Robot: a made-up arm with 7 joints.
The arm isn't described. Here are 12 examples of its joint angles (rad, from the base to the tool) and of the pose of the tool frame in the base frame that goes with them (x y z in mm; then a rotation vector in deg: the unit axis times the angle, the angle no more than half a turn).
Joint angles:
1: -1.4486 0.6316 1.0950 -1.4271 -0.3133 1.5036 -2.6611
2: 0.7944 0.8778 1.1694 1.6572 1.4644 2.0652 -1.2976
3: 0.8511 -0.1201 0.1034 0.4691 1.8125 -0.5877 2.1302
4: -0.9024 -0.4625 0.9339 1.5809 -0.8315 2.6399 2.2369
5: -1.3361 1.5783 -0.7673 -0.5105 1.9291 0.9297 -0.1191
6: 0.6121 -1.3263 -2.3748 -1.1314 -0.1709 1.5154 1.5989
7: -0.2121 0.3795 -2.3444 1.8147 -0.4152 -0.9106 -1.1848
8: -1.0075 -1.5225 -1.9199 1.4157 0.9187 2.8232 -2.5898
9: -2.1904 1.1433 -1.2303 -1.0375 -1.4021 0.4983 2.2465
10: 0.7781 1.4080 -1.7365 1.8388 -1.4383 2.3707 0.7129
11: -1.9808 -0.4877 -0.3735 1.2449 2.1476 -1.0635 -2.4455
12: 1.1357 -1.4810 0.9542 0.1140 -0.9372 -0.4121 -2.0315
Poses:
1: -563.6 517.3 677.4 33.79 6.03 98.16
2: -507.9 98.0 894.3 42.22 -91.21 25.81
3: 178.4 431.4 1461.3 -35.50 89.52 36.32
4: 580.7 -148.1 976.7 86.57 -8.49 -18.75
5: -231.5 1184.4 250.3 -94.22 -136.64 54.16
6: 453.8 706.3 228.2 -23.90 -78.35 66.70
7: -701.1 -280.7 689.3 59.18 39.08 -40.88
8: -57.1 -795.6 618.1 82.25 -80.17 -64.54
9: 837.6 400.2 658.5 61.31 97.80 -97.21
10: -69.0 -802.2 535.2 12.84 -75.30 -79.84
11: -454.1 -728.3 817.1 -67.88 -98.18 -8.13
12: 495.3 1118.7 496.1 -34.59 -38.49 168.84
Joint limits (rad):
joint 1: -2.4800..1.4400
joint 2: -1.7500..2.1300
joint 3: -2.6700..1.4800
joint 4: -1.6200..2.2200
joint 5: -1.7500..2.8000
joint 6: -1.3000..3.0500
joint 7: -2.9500..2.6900
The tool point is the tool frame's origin. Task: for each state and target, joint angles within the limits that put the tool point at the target. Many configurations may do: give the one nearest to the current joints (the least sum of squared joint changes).
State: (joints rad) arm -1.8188 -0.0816 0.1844 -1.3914 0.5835 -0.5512 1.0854
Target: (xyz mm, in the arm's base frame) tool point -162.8 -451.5 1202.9
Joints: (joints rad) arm -1.6829 -1.1289 0.1230 -1.4095 0.5758 -0.6513 1.0825
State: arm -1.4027 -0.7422 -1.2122 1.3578 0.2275 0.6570 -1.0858
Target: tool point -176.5 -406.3 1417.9
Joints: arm -1.0465 0.0396 -0.6518 0.9933 0.1131 0.8345 -1.0830
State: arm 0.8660 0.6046 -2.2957 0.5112 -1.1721 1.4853 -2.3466
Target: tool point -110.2 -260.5 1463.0
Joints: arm 1.0557 0.4022 -2.3617 -0.0451 -1.1719 1.9860 -2.3505
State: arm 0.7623 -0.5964 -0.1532 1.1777 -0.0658 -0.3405 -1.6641
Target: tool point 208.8 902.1 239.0
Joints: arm 1.2661 -1.0350 0.1555 1.4415 -0.0210 -0.3639 -1.6637
